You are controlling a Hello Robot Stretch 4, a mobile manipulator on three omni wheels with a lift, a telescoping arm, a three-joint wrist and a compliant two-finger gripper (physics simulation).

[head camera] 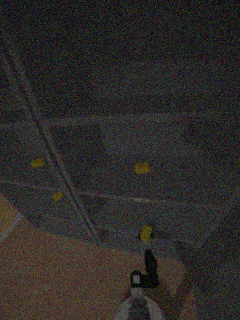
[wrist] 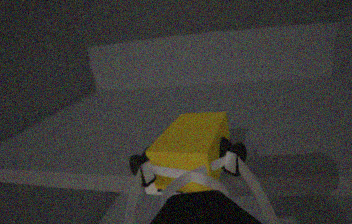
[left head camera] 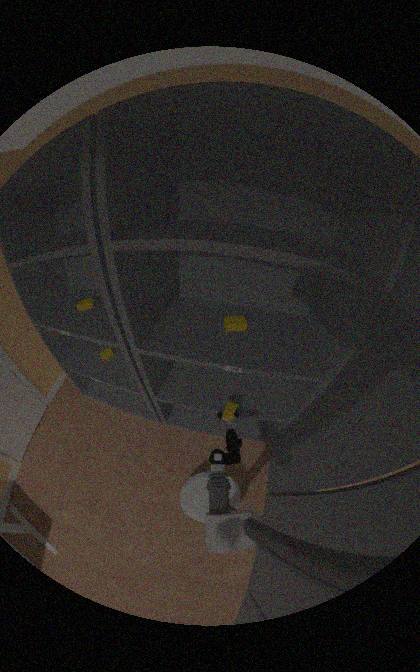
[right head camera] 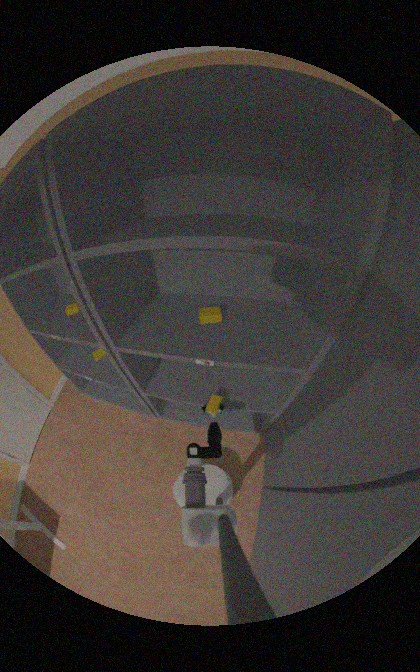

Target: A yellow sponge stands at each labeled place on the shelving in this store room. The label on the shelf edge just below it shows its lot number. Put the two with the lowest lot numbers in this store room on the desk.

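Places are measured from the robot's base along level axes (x left, y back, z up), in centimetres.
Pixels of known places: gripper, between the fingertips: [head camera: 145, 233] [left head camera: 227, 411] [right head camera: 212, 404]; robot's base, origin of its link: [right head camera: 204, 488].
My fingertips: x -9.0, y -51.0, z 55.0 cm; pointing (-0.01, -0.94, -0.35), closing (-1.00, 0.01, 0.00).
For each thing: its top centre in the pictures, then the offset to it from my fingertips. "pt": a spot on its surface instead. Level surfaces: height alone.
- pale label, a spot on its surface: [right head camera: 204, 362] [left head camera: 232, 369] [head camera: 141, 200] pt dy -1.4, dx +2.8, dz +39.4 cm
- upper sponge, centre of its top: [left head camera: 83, 300] [right head camera: 71, 305] [head camera: 37, 160] dy -43.7, dx +90.7, dz +45.9 cm
- lower sponge, centre of its top: [left head camera: 105, 351] [right head camera: 97, 351] [head camera: 56, 194] dy -42.5, dx +90.2, dz +0.2 cm
- double upright post, a spot on its surface: [left head camera: 106, 265] [right head camera: 73, 273] [head camera: 45, 136] pt dy -10.8, dx +47.4, dz +79.0 cm
- brown floor, height of its surface: dz -57.7 cm
My gripper [head camera: 146, 235] [left head camera: 228, 414] [right head camera: 213, 408] [wrist: 187, 154] is shut on a yellow sponge [head camera: 146, 231] [left head camera: 230, 410] [right head camera: 214, 402] [wrist: 187, 135], held tilted near the front edge of a lower shelf. Another yellow sponge [head camera: 142, 168] [left head camera: 235, 323] [right head camera: 210, 315] stands on the shelf above, with a pale label [head camera: 141, 200] [left head camera: 233, 369] [right head camera: 204, 362] on the edge below it. In the left bay, an upper sponge [head camera: 37, 163] [left head camera: 85, 304] [right head camera: 72, 308] and a lower sponge [head camera: 57, 196] [left head camera: 106, 354] [right head camera: 99, 354] show. Lot numbers are unreadable. I cannot identify the desk.
A double upright post [head camera: 46, 135] [left head camera: 106, 265] [right head camera: 73, 272] divides the shelving bays. The brown floor [head camera: 60, 275] [left head camera: 115, 500] [right head camera: 110, 495] lies in front. Pale bars [left head camera: 35, 531] [right head camera: 42, 529] stand at the lower left. A dark grey surface [left head camera: 350, 440] [right head camera: 340, 440] is at the right.
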